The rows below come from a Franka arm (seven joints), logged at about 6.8 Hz.
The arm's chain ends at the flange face. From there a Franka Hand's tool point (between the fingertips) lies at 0.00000 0.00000 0.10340 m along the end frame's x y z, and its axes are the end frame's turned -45 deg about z.
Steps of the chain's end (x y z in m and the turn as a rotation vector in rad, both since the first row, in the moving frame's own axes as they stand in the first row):
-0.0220 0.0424 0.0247 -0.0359 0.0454 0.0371
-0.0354 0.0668 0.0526 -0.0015 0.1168 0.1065
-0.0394 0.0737 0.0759 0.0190 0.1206 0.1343
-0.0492 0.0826 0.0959 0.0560 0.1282 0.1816
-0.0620 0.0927 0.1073 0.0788 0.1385 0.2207
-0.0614 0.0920 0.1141 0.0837 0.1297 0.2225
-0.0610 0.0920 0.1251 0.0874 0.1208 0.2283
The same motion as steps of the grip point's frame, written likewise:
-0.0450 0.0204 0.0245 -0.0575 0.0067 0.0371
-0.0643 0.0313 0.0519 -0.0837 0.0815 0.1065
-0.0703 0.0323 0.0751 -0.0718 0.0987 0.1343
-0.0803 0.0301 0.0949 -0.0511 0.1302 0.1816
-0.0942 0.0278 0.1060 -0.0422 0.1537 0.2207
-0.0934 0.0267 0.1129 -0.0325 0.1509 0.2225
-0.0934 0.0261 0.1240 -0.0236 0.1472 0.2283

